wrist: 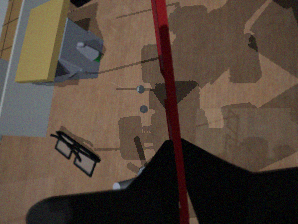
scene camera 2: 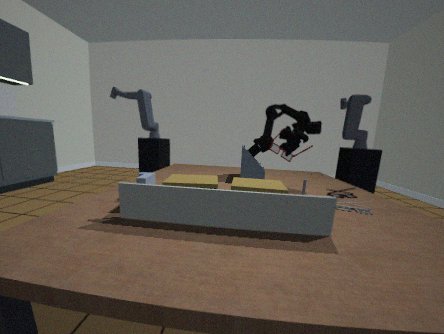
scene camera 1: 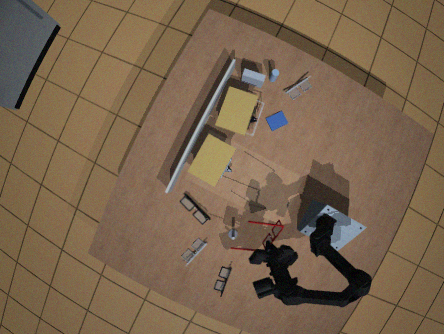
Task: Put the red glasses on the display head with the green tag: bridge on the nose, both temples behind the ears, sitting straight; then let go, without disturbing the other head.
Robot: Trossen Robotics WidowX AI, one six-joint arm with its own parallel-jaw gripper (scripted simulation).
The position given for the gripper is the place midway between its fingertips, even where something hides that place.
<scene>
In view: the gripper (scene camera 1: 267,241).
The gripper also shows in the wrist view (wrist: 174,146).
</scene>
